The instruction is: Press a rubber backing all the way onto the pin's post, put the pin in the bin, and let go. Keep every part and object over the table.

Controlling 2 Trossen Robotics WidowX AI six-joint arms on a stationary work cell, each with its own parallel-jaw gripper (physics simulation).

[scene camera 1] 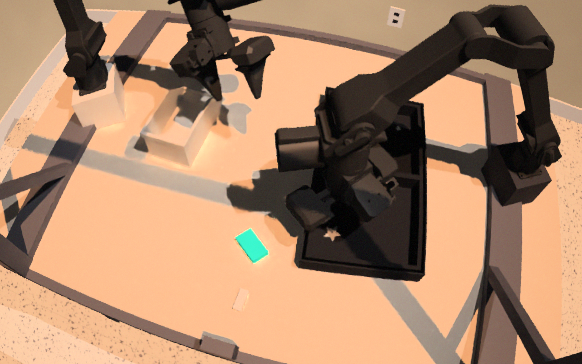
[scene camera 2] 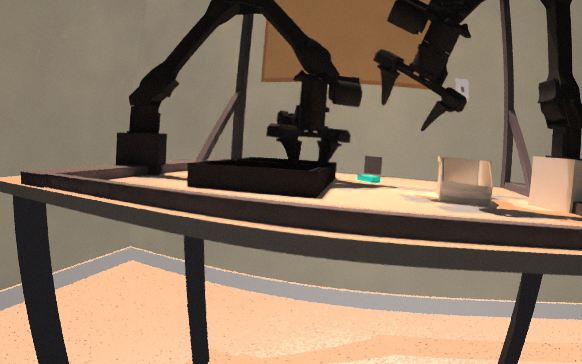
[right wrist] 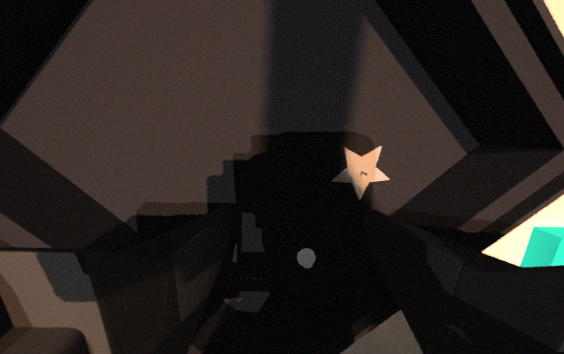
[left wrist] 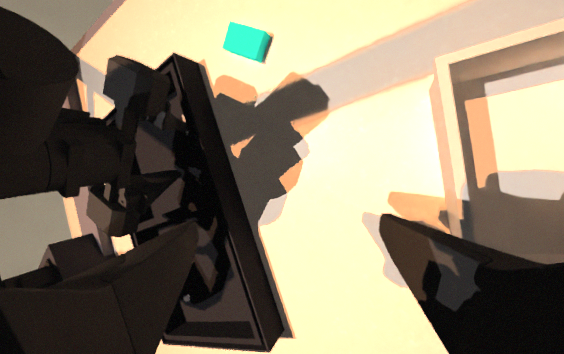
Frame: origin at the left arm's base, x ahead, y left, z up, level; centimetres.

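Where they show: left gripper, fingertip midpoint: [scene camera 1: 238, 99] [scene camera 2: 402, 117] [left wrist: 289, 226]; right gripper, fingertip midpoint: [scene camera 1: 340, 211] [right wrist: 299, 216] [left wrist: 185, 150]; left arm's base, link origin: [scene camera 1: 93, 82]; right arm's base, link origin: [scene camera 1: 524, 163] [left wrist: 52, 280].
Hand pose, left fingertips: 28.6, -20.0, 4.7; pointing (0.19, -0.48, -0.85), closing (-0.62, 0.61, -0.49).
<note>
Things, the pixels of their top centre, and the offset from my left fingertips, as dx, dy, dz. "spot": a spot on its surface instead.
- pale star-shaped pin, top centre: [right wrist: 369, 172] [scene camera 1: 332, 231] +10.2, -21.7, -12.8
- dark tray, top centre: [right wrist: 82, 284] [left wrist: 166, 217] [scene camera 1: 372, 170] [scene camera 2: 276, 162] +20.5, -13.4, -10.4
- small round grey piece, top centre: [right wrist: 307, 263] +11.0, -15.8, -13.0
- white bin, surface spot: [left wrist: 450, 130] spot: -8.5, +1.9, -6.7
- teal block, top centre: [left wrist: 242, 39] [scene camera 1: 251, 244] [scene camera 2: 368, 175] -3.4, -20.1, -12.9
- small pale block, top centre: [scene camera 1: 240, 299] -7.6, -28.9, -13.5
- divider, surface spot: [scene camera 1: 411, 177] spot: +27.1, -16.8, -10.5
- small light piece, top centre: [left wrist: 184, 299] +30.8, -4.0, -12.7
The pale star-shaped pin [scene camera 1: 331, 234] [right wrist: 361, 167] lies in the dark tray [scene camera 1: 360, 271] [scene camera 2: 250, 179] [left wrist: 227, 200]. A small mark shows at its middle; a post cannot be made out. A small round grey piece [right wrist: 306, 258], possibly a backing, shows in the right wrist view nearer the gripper's base. My right gripper [scene camera 1: 340, 215] [scene camera 2: 309, 159] [right wrist: 299, 216] is partly open and empty, low over the tray, with the pin slightly beyond its fingertips. My left gripper [scene camera 1: 238, 98] [scene camera 2: 404, 117] [left wrist: 289, 226] is wide open and empty, high beside the white bin [scene camera 1: 165, 145] [scene camera 2: 465, 187] [left wrist: 450, 130].
A teal block [scene camera 1: 252, 245] [scene camera 2: 368, 178] [left wrist: 246, 42] [right wrist: 542, 246] lies beside the tray. A small pale block [scene camera 1: 241, 299] lies near the front edge in scene camera 1. The tray has raised walls and a divider [scene camera 1: 411, 177]. A small light piece [left wrist: 186, 298] shows in another tray compartment.
</note>
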